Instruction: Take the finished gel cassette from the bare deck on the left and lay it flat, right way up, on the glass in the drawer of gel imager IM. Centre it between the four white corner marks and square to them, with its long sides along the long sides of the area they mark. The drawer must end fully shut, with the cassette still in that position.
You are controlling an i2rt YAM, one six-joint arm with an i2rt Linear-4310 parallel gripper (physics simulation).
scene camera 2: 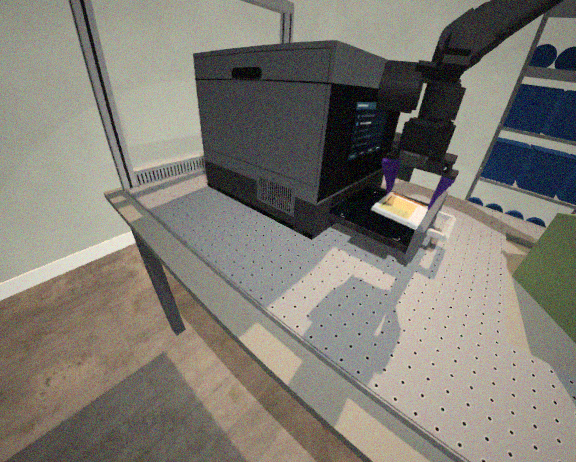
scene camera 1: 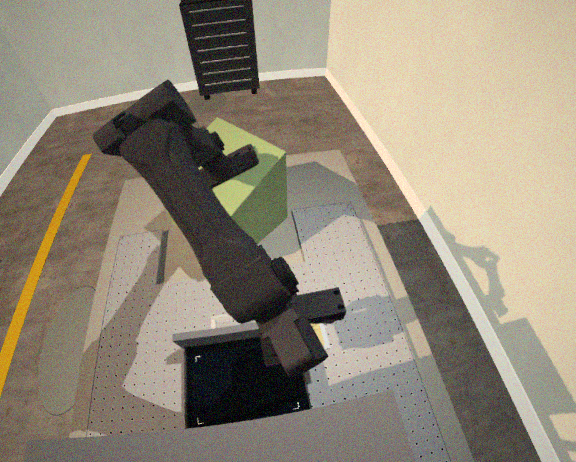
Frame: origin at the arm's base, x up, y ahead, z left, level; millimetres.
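Where they show: gripper, fingertip midpoint: (scene camera 2: 407, 201); arm's base, link origin: (scene camera 1: 222, 171).
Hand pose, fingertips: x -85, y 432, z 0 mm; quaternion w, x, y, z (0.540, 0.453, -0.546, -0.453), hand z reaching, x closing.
Observation:
Each offset is from my fingertips to the centre of the thing. "spot": to the spot under its first point. Level surfaces: height alone.
My gripper (scene camera 2: 410, 198) is shut on the gel cassette {dx +1, dy +7, dz +41 mm} (scene camera 1: 319, 334) (scene camera 2: 401, 208), a white frame with a yellow gel; the two purple fingers grip it at opposite ends. In scene camera 2 the cassette looks roughly level, over the drawer's front part near its front panel; its exact height is unclear. In scene camera 1 the arm hides the fingers and most of the cassette. The drawer {dx -61, dy +47, dz -102 mm} (scene camera 1: 235, 385) (scene camera 2: 361, 212) of the dark grey gel imager (scene camera 1: 220, 437) (scene camera 2: 265, 130) stands open. Three white corner marks show in scene camera 1; the arm hides the fourth corner.
The drawer's raised front panel (scene camera 1: 215, 336) has a white handle {spot: dx -60, dy -102, dz -112 mm} (scene camera 1: 220, 321) (scene camera 2: 447, 227). A big green block (scene camera 1: 272, 200) (scene camera 2: 555, 270) stands beyond it, under the arm. A dark bar (scene camera 1: 162, 257) stands on the perforated deck {dx -114 mm} (scene camera 1: 345, 260) (scene camera 2: 450, 340).

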